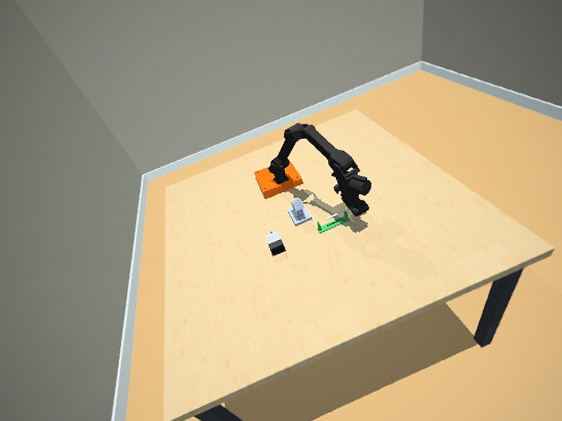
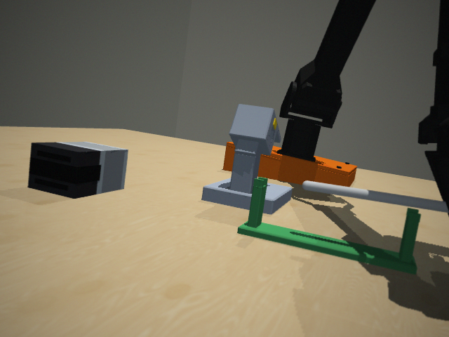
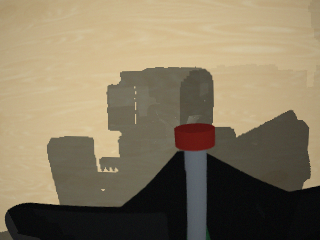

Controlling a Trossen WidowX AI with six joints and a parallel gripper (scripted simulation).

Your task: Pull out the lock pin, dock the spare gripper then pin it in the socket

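My gripper tip is now 10 cm to the left of the green rack and 1 cm past it. The rest, counted from my gripper tip: grey mount (19 cm to the right, 15 cm behind, 3 cm above); then spare gripper (35 cm to the right, 8 cm behind).
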